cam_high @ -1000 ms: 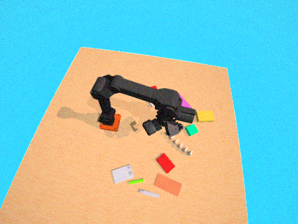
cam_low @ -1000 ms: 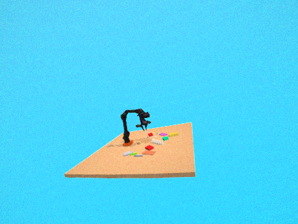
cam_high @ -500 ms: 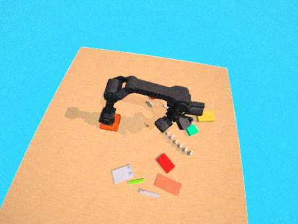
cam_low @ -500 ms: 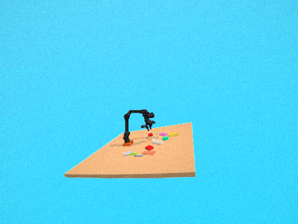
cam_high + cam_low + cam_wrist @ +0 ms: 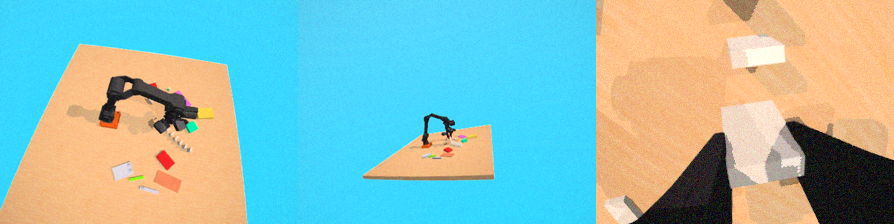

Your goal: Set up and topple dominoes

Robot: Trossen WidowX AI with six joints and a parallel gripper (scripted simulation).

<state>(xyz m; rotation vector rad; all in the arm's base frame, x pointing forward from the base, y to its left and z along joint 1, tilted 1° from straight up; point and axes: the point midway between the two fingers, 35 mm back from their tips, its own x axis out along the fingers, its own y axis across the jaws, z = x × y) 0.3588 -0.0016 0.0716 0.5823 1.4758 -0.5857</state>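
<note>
The magenta slab lies 100 mm ahead of my gripper tip, 220 mm to the left of it and 70 mm below it. Also, from my gripper tip: orange slab 40 mm ahead, 310 mm to the right, 70 mm below; then green block 170 mm ahead, 20 mm to the left, 60 mm below; then yellow block 260 mm ahead, 130 mm to the left, 60 mm below.
</note>
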